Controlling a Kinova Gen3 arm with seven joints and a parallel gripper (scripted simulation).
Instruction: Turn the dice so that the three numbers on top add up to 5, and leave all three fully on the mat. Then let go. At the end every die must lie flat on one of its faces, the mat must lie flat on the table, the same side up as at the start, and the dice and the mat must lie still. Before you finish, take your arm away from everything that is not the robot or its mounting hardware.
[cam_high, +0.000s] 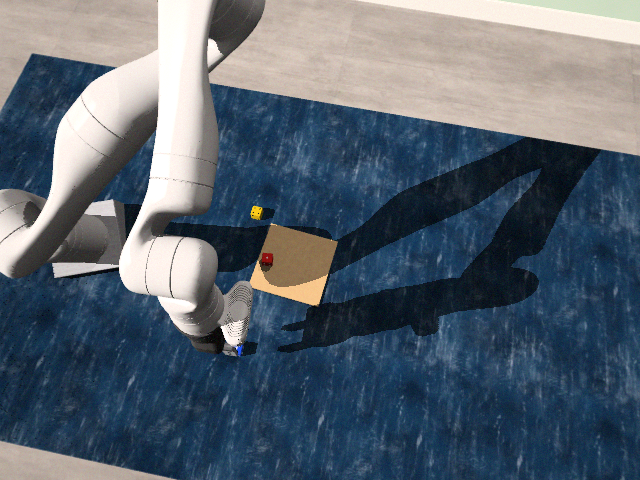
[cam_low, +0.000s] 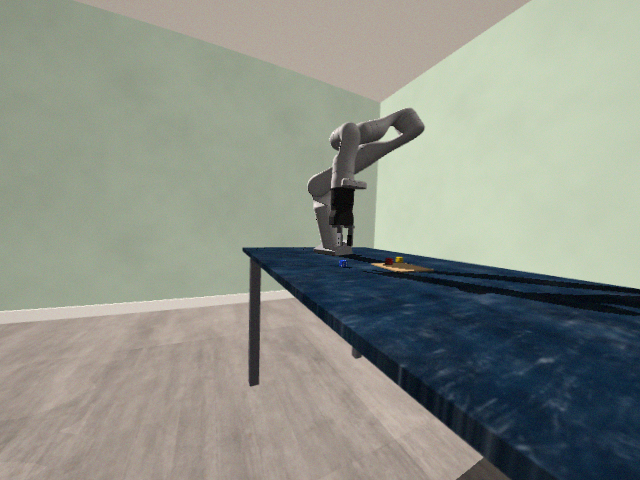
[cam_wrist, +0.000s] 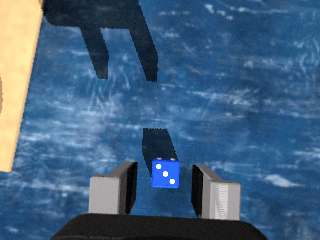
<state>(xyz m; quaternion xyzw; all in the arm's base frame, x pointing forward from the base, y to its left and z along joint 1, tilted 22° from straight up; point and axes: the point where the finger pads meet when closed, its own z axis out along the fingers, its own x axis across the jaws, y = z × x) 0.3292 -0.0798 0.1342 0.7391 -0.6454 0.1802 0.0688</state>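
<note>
Right now my hand is 7 cm above the blue die. Round my hand: red die 18 cm to the left, 7 cm below; then tan mat 5 cm ahead, 19 cm to the left, 8 cm below; then yellow die 5 cm behind, 27 cm to the left, 7 cm below.
</note>
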